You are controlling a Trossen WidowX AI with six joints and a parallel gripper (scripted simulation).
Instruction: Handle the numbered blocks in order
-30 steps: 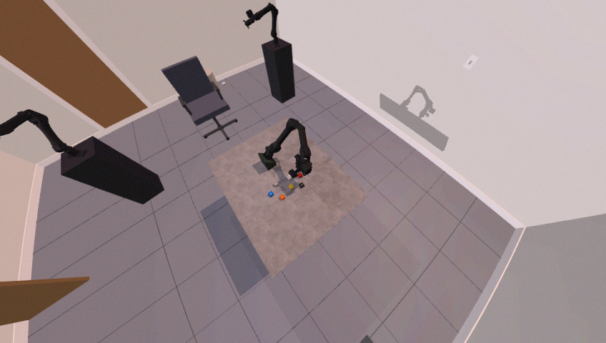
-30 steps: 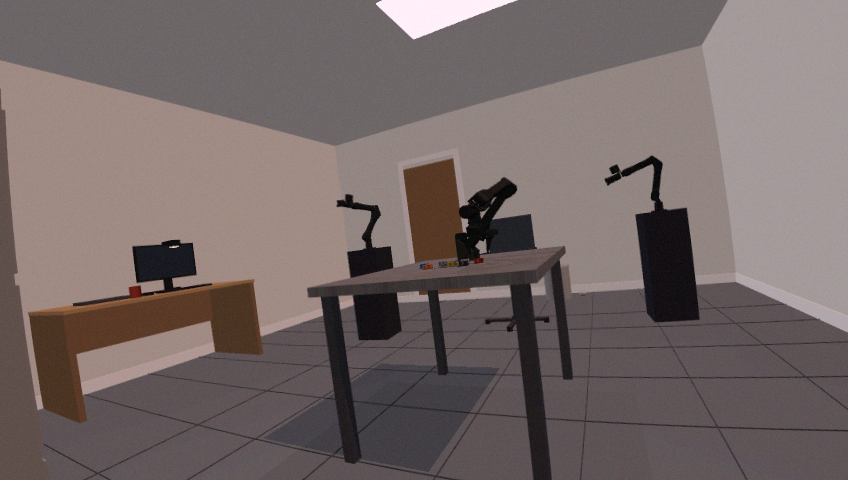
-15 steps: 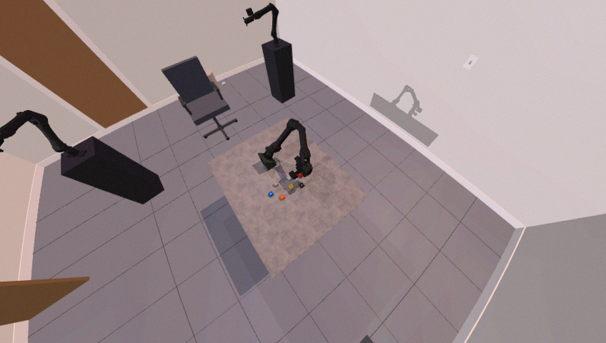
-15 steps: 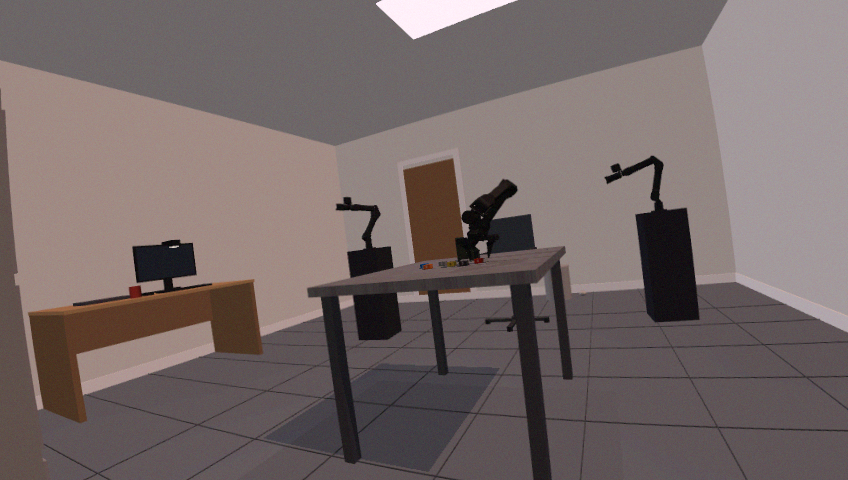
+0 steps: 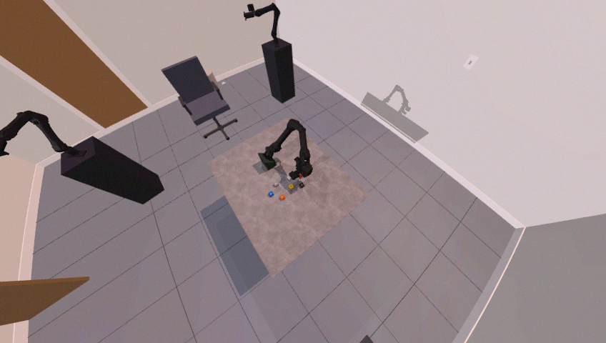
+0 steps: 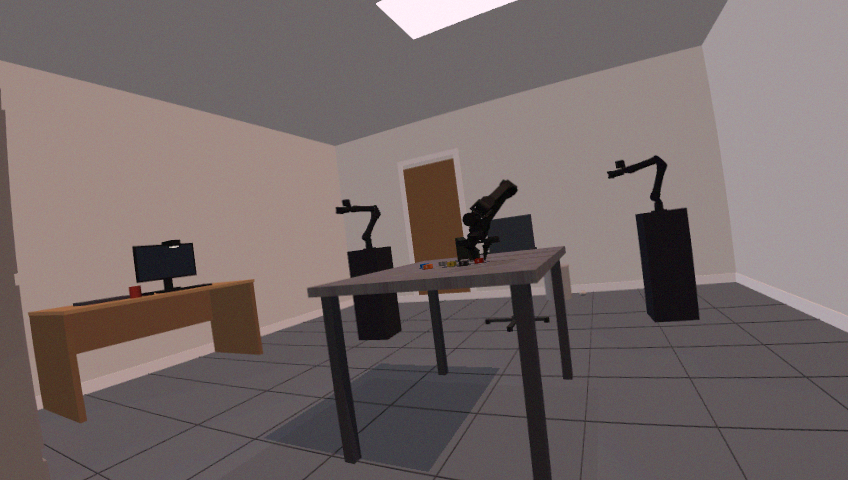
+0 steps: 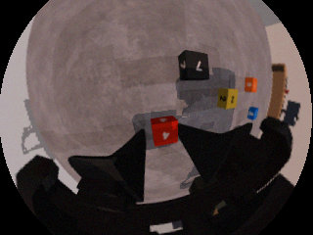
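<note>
The blue block lies 3 cm behind my gripper tip and 28 cm to the right of it. The rest, counted from my gripper tip: yellow block (2 cm ahead, 12 cm to the right); red block (right at my gripper tip); dark grey block (7 cm ahead, 5 cm to the right).
</note>
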